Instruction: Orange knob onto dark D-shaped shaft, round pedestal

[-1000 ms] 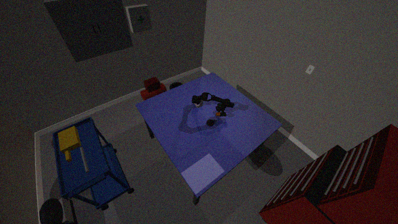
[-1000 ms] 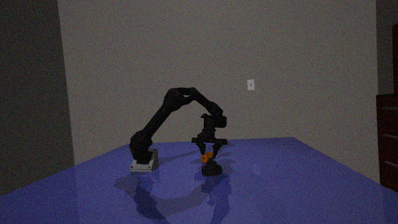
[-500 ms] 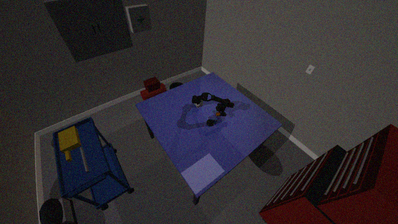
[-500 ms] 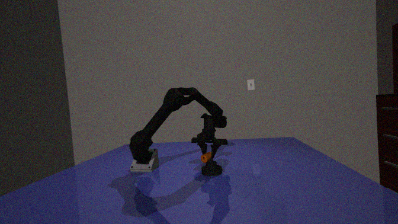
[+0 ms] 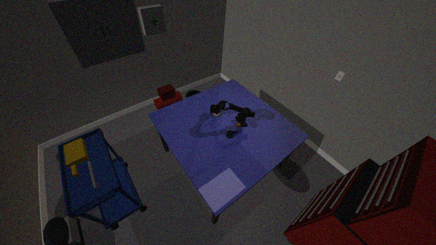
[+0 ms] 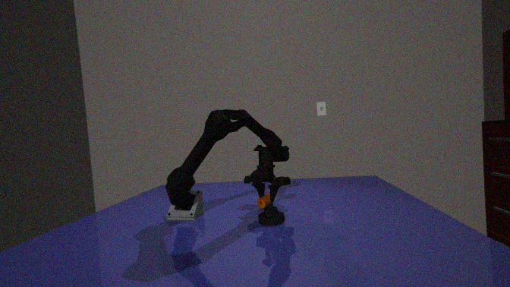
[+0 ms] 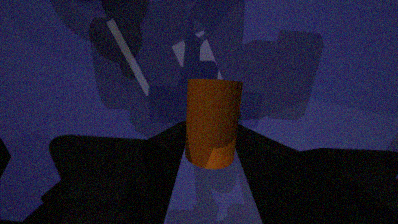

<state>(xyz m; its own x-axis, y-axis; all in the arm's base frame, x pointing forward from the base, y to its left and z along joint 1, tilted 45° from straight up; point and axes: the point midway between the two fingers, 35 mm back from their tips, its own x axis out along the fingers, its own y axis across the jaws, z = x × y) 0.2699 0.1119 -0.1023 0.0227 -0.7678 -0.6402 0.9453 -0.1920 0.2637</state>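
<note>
My gripper tip is now 6 cm short of the dark round pedestal, 17 cm to the left of it and 2 cm below it. From my gripper tip the other things lie so: orange knob: 1 cm to the right, 1 cm above.
</note>
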